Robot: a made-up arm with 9 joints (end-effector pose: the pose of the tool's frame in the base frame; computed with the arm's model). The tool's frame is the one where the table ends. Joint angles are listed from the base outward.
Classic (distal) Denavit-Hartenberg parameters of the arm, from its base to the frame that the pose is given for. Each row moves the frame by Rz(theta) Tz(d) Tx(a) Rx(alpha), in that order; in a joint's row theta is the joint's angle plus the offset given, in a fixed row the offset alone. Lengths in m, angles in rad.
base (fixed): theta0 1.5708, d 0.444, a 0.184, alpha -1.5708
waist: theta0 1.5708, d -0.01, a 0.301, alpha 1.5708
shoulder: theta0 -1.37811, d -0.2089, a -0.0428, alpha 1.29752
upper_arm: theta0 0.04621, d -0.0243, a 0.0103, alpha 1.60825
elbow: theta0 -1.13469, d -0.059, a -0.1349, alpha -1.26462
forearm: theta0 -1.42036, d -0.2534, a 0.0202, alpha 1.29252
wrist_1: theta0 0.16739, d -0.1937, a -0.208, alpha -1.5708
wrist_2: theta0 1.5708, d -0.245, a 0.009, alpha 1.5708
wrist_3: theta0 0, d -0.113, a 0.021, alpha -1.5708
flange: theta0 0.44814, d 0, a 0.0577, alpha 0
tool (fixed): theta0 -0.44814, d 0.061, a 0, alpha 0
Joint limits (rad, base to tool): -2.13..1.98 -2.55..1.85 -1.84..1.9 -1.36..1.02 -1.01..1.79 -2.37..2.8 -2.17..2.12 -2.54..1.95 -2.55..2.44
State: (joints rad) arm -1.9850 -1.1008 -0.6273 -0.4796 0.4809 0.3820 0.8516 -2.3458 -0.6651
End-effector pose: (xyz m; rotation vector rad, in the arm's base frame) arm -0.2592 0.5970 1.0736 -0.1692 0.0870 1.5412
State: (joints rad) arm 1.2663 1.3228 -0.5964 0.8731 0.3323 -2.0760 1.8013 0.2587 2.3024
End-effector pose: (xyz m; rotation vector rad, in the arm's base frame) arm -0.0783 -0.1184 0.3310 -0.7655 -0.4797 2.0637
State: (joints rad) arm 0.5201 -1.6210 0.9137 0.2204 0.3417 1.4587 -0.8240 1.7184 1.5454
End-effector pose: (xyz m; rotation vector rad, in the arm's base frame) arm 0.4156 -0.7436 0.1185 1.2900 0.1000 -0.8674
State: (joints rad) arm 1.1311 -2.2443 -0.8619 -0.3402 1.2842 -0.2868 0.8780 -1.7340 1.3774
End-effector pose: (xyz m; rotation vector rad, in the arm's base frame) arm -0.1646 -0.1563 -0.1894 1.5460 -2.0282 -1.2313
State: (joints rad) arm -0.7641 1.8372 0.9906 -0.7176 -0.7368 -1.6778 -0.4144 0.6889 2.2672
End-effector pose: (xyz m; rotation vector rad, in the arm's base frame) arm -0.1480 0.0544 0.2104 -0.8482 -2.3860 -1.6663
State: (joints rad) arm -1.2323 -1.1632 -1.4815 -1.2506 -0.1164 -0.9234 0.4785 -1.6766 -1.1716
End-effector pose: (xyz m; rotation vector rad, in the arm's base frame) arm 0.2593 0.0828 0.5231 1.6859 0.5965 2.5481
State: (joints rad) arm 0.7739 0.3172 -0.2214 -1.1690 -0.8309 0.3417 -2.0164 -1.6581 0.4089
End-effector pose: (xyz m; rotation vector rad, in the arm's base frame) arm -0.2249 0.4037 0.6371 1.2229 0.1777 1.8783
